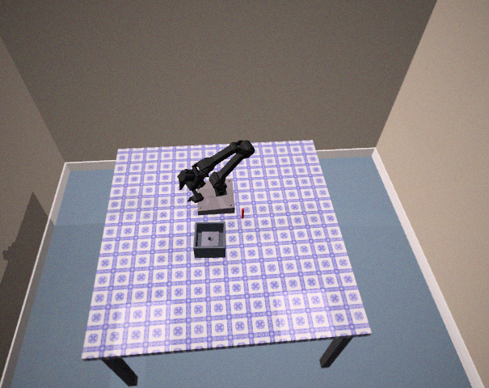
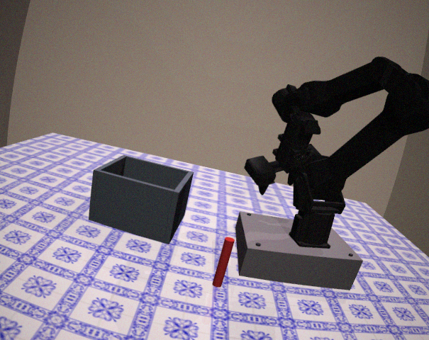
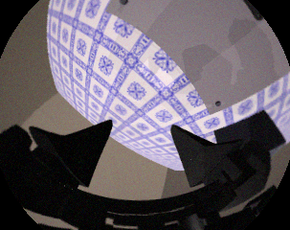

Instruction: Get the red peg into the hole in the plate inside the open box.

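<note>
Now: the red peg 30 cm to the left of my gripper tip, 15 cm ahead of it and 5 cm below it. Also, from my gripper tip: dark grey box 29 cm ahead, 10 cm to the left, 6 cm below.
</note>
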